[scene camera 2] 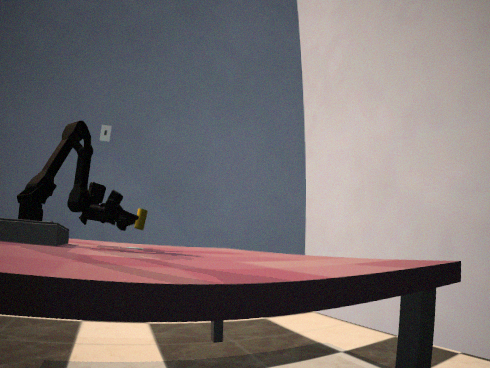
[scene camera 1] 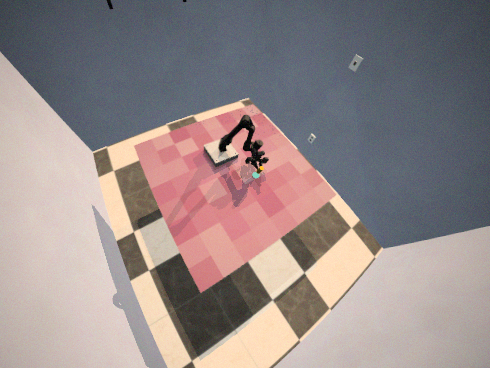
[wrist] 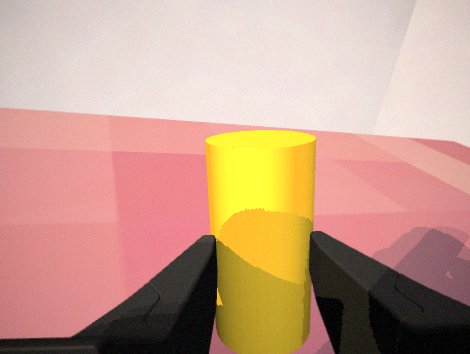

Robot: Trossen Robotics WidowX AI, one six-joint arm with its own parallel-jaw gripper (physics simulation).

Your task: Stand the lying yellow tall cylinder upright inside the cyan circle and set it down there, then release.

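Where they show: gripper, between the fingertips: (scene camera 2: 139, 219) (scene camera 1: 259, 169) (wrist: 261, 246); arm's base, origin of its link: (scene camera 2: 29, 223) (scene camera 1: 222, 148).
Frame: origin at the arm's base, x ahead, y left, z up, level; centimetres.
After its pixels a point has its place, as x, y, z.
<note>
The yellow tall cylinder (scene camera 1: 260, 169) @(34.0, 17.2, 7.6) (scene camera 2: 141, 219) @(33.3, 16.3, 4.8) (wrist: 262, 190) @(31.8, 18.7, 7.2) is nearly upright, tilted slightly in the second scene view, and held in the air above the table. My gripper (scene camera 1: 258, 168) @(32.6, 18.0, 4.9) (scene camera 2: 136, 220) @(32.6, 18.0, 4.9) (wrist: 261, 246) @(32.6, 18.0, 4.9) is shut on its side, with one finger on each side in the wrist view. The cyan circle (scene camera 1: 256, 175) lies flat on the table, close beside the cylinder in the first scene view. In the second scene view the circle (scene camera 2: 134, 247) @(31.5, 14.2, -5.0) shows as a thin sliver below the cylinder. The circle does not show in the wrist view.
The arm's base block (scene camera 1: 220, 153) @(4.4, -3.6, 0.3) (scene camera 2: 35, 233) @(7.1, -11.6, -2.3) stands on the pink patchwork table top (scene camera 1: 240, 225) @(64.5, -12.0, -5.0) (scene camera 2: 300, 267) @(63.9, -40.5, -5.0) (wrist: 60, 190) @(54.5, 29.3, -5.0). Shadows of the arm fall across the table. A dark table edge (scene camera 2: 200, 301) @(44.4, -59.2, -6.8) runs along the front, and a blue wall stands behind.
</note>
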